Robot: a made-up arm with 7 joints.
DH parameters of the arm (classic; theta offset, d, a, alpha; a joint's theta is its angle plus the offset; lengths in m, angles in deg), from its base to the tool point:
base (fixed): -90 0.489 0.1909 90
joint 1: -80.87 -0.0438 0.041 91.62
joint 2: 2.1 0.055 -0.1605 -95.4
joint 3: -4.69 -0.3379 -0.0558 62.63
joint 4: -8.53 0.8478 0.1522 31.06
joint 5: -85.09 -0.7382 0.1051 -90
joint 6: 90 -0.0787 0.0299 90
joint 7: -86.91 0 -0.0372 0
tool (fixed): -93.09 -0.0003 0 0
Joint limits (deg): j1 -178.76..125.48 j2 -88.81..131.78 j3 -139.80..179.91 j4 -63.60..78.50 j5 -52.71..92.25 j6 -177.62..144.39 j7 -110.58..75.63
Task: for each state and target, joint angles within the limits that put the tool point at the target. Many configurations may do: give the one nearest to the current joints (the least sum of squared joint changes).
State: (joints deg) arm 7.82 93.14 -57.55 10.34 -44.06 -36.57 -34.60
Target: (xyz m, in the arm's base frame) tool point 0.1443 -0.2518 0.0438
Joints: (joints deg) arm 45.57 112.28 -74.65 -54.62 -15.63 -37.20 -30.63
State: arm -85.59 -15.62 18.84 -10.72 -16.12 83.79 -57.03
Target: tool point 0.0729 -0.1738 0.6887
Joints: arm -108.88 -17.52 -15.61 -25.42 -14.43 93.02 -56.30
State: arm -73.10 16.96 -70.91 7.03 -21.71 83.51 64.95
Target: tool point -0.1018 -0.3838 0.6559
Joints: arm -47.27 -22.99 -35.97 35.69 -47.56 82.47 70.79
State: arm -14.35 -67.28 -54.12 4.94 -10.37 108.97 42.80
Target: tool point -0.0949 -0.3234 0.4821
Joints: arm -33.79 -63.83 -91.35 44.02 -23.51 108.63 46.61
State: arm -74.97 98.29 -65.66 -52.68 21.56 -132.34 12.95
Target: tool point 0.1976 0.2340 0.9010
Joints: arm -99.84 105.15 -64.28 -63.60 39.97 -131.62 10.88
